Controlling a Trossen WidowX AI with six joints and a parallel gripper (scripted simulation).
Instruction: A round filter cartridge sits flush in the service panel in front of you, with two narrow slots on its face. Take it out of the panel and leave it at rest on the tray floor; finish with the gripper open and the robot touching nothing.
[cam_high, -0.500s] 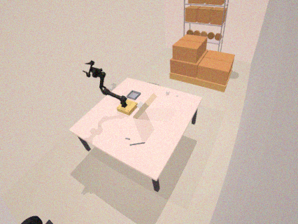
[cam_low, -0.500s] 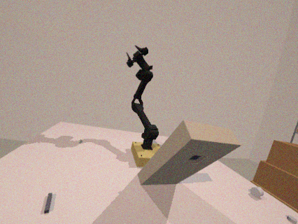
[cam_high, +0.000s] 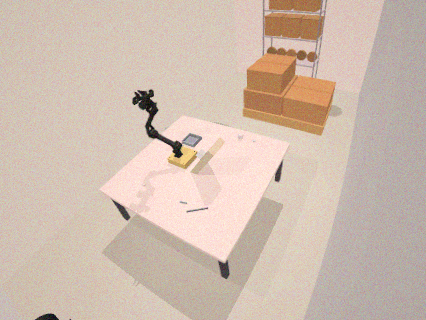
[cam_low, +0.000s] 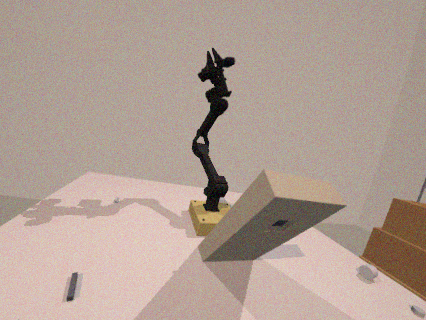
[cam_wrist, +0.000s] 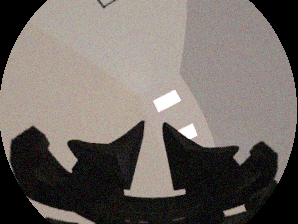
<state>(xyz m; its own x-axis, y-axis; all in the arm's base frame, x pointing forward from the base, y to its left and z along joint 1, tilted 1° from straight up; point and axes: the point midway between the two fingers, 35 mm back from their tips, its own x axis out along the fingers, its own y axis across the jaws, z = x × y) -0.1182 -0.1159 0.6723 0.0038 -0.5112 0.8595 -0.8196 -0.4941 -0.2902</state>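
Right now my gripper tip is 490 mm short of the grey round filter cartridge, 150 mm to the right of it and 520 mm above it. The rest, counted from my gripper tip: grey tray: 60 mm ahead, 420 mm to the left, 750 mm below; dark bar: 460 mm ahead, 240 mm to the right, 750 mm below; beige service panel: 450 mm ahead, 150 mm to the left, 590 mm below.
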